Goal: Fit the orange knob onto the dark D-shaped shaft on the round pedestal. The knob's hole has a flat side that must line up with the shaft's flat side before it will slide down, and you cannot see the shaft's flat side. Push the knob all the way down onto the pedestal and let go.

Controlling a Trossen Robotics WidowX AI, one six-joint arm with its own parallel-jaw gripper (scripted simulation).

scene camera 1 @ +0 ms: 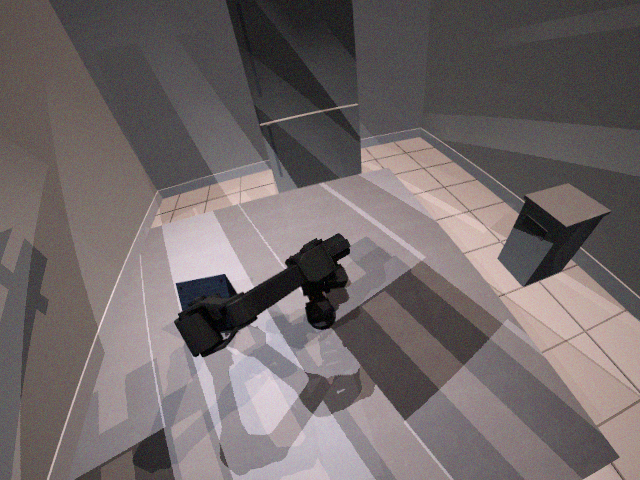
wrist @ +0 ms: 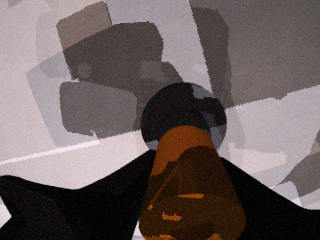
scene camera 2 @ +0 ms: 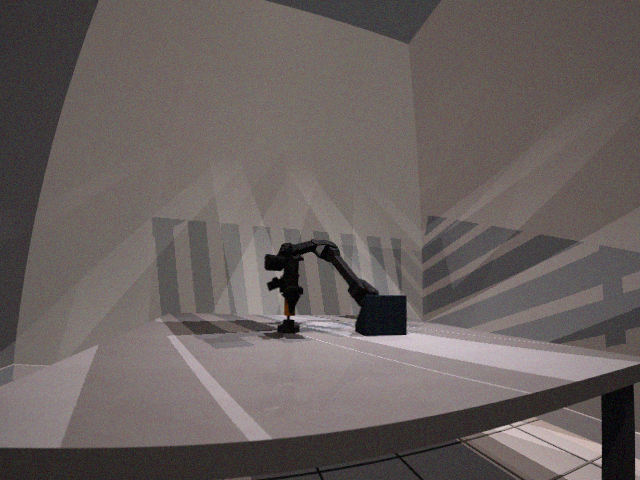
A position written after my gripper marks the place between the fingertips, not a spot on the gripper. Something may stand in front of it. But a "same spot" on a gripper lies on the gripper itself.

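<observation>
You can see my gripper in scene camera 1 (pixel 317 305), and the wrist view and scene camera 2 show it too. There's a spot on my gripper that's at (wrist: pixel 117 199), and it's the same spot as (scene camera 2: pixel 287 300).
</observation>
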